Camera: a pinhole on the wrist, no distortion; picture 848 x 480 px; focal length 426.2 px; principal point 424.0 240.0 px. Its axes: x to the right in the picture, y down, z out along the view. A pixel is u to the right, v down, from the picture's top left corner.
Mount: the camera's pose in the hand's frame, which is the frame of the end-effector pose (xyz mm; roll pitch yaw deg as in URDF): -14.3 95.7 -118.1 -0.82 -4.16 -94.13
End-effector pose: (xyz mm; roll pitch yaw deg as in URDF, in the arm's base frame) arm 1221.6 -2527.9 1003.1 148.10 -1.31 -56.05
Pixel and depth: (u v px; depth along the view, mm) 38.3 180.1 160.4
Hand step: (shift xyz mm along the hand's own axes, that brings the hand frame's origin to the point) -23.2 253.2 31.7
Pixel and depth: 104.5 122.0 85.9
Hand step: -31.7 167.6 -36.8
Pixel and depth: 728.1 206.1 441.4
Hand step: -63.3 -183.6 345.4
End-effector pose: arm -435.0 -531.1 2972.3 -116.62 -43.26 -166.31
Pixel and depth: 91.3 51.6 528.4
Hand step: -207.3 560.8 382.3
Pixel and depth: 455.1 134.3 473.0
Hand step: -124.5 103.7 357.8
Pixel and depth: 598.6 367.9 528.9
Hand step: 138.7 -93.7 422.8
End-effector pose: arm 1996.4 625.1 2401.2 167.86 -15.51 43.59
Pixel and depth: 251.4 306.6 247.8
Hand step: 36.4 210.4 121.2
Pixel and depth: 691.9 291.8 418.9
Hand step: 25.7 -140.1 318.0
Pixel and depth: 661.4 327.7 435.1
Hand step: 66.1 -120.9 332.1
